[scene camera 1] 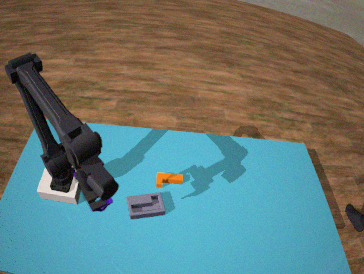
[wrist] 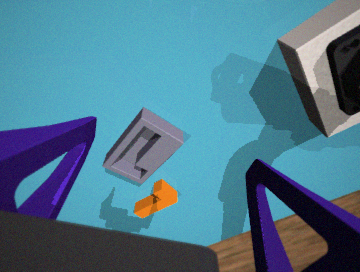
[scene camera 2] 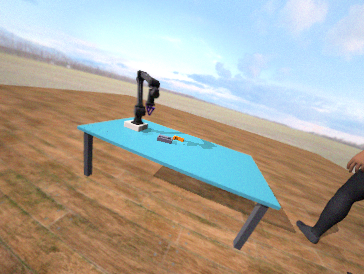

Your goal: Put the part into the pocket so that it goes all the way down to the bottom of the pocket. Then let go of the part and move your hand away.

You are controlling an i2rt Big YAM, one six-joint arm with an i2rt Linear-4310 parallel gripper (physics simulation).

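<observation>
There is a grey pocket block (scene camera 1: 148,205), and the wrist view shows that grey pocket block (wrist: 149,140) too. An orange L-shaped block (wrist: 164,195) rests on the table. My gripper (wrist: 178,147), meanwhile, is open and holds nothing.
</observation>
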